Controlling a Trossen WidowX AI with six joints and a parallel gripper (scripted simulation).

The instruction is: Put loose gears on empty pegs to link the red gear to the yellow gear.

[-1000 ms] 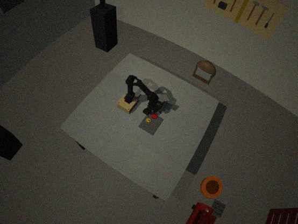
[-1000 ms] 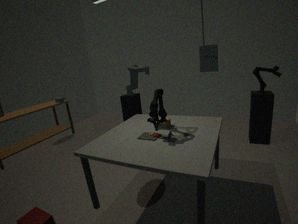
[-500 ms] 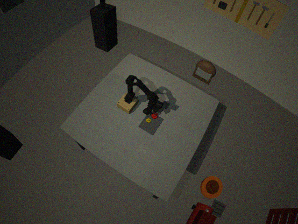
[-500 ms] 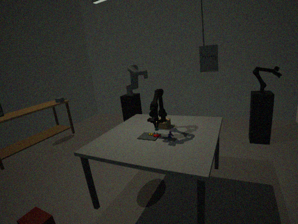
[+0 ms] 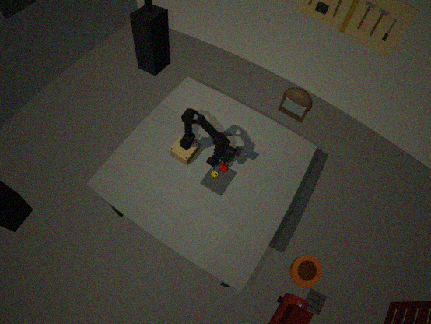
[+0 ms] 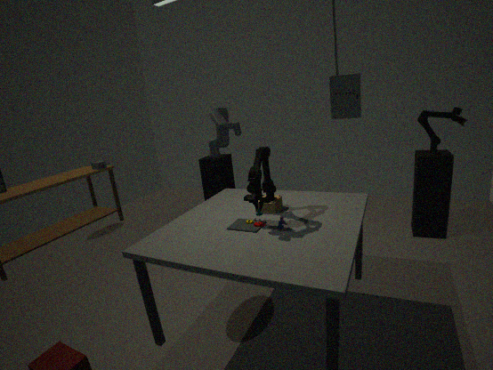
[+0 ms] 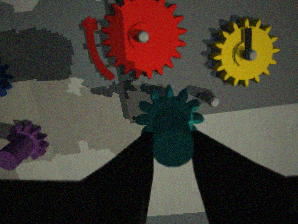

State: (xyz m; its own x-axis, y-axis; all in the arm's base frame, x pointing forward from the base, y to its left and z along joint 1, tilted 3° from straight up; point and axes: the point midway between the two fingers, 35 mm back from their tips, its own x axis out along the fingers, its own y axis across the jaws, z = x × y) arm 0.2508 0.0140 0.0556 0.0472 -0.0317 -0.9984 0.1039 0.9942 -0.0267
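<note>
Now: gripper tip 7 cm above the red gear, 5 cm short of it and 1 cm to the right of it. Also, from my gripper tip: red arrow (8 cm below, 5 cm to the left, 5 cm ahead); then yellow gear (7 cm to the right, 7 cm below, 3 cm ahead); then teal gear (1 cm below).
</note>
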